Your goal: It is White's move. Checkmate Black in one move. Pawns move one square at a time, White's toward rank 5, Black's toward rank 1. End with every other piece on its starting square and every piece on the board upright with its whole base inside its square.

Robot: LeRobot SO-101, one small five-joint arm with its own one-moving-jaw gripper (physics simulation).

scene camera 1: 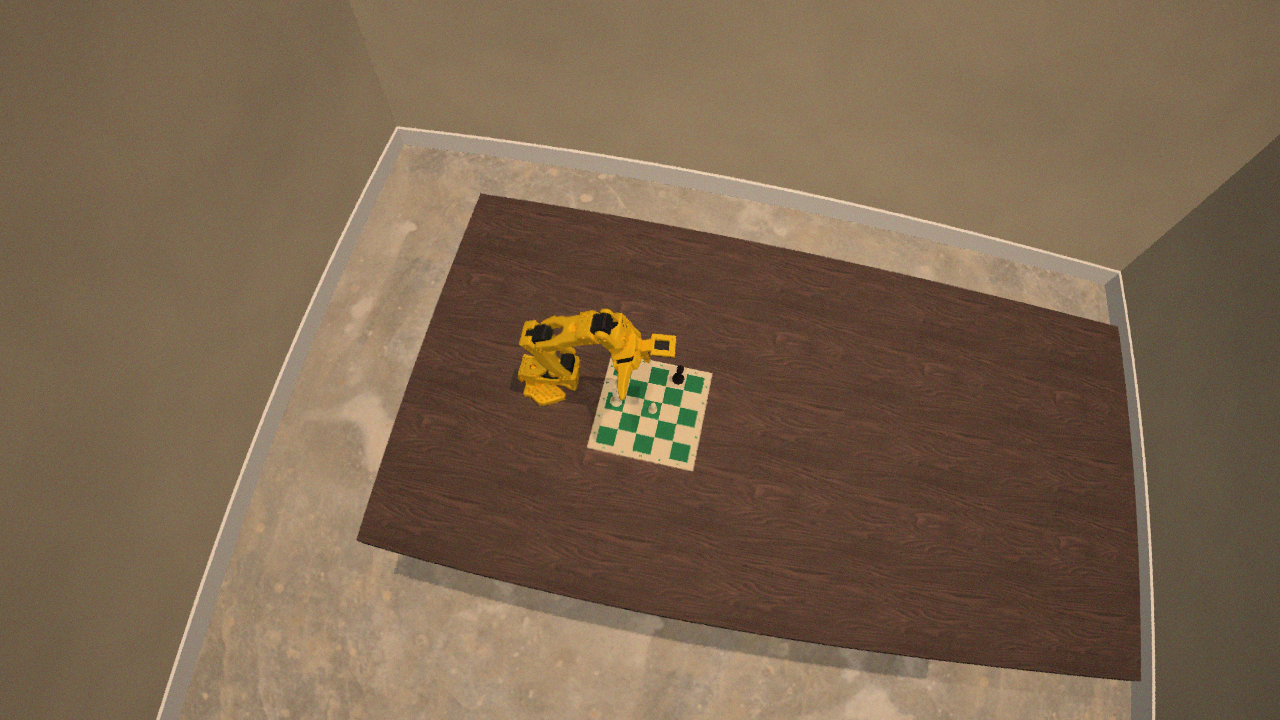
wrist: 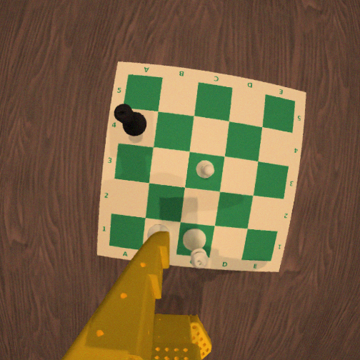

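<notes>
The board lies flat on the table. A black piece stands upright on A4. A small white piece stands on C3. A taller white piece stands upright on C1. Another white piece is on B1, mostly hidden by the notched jaw in the wrist view; whether it is upright cannot be told. My gripper is fully open and empty, its jaw tip over B1, left of the C1 piece in the wrist view. The moving jaw is out of the wrist picture.
The brown table extends around the board on every side. The arm's yellow base stands beside the rank 1 edge. The C1 piece is close beside the jaw. The gripper's shadow falls on the board near B2 and C2.
</notes>
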